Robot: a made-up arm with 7 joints.
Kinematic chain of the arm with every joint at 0, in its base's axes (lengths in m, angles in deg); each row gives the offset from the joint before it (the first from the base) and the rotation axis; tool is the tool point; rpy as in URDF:
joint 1: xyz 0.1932 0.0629 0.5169 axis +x
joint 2: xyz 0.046 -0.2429 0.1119 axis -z
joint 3: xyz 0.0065 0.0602 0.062 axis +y
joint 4: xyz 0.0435 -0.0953 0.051 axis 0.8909 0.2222 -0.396
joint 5: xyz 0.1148 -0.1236 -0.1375 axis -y
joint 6: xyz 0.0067 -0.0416 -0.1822 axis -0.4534 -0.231 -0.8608
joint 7: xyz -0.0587 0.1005 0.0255 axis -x
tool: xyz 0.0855 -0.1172 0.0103 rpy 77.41 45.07 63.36
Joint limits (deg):
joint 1: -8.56..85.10
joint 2: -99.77..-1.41
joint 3: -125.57..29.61
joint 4: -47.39..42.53
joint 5: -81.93..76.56
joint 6: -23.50..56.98
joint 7: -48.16..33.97
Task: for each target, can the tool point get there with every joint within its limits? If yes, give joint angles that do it. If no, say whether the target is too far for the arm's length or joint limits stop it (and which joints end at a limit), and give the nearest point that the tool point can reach.
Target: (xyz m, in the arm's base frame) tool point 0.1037 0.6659 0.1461
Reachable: no: joint limits stop it (at a limit: joint 1, joint 2, joint 3, joint 6, joint 7) | nearest point 0.2193 0.2835 0.2055 | short by 0.404 m
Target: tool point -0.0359 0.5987 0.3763
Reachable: no: joint limits stop it (at a limit: joint 1, joint 2, joint 4, joint 7) | nearest point 0.1932 0.2689 0.3578 | short by 0.402 m
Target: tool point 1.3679 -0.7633 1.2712
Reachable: no: too far | nearest point 0.6519 -0.3782 0.9196 | short by 0.886 m
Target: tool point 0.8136 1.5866 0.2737
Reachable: no: too far | nearest point 0.4360 0.2791 0.2995 | short by 1.361 m
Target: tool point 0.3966 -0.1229 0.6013
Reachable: yes | joints 66.57 -91.93 -104.38 13.90 -60.51 46.10 -29.29
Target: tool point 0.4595 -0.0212 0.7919
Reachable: yes | joints 3.52 -65.06 -97.72 21.25 -34.17 0.72 10.45
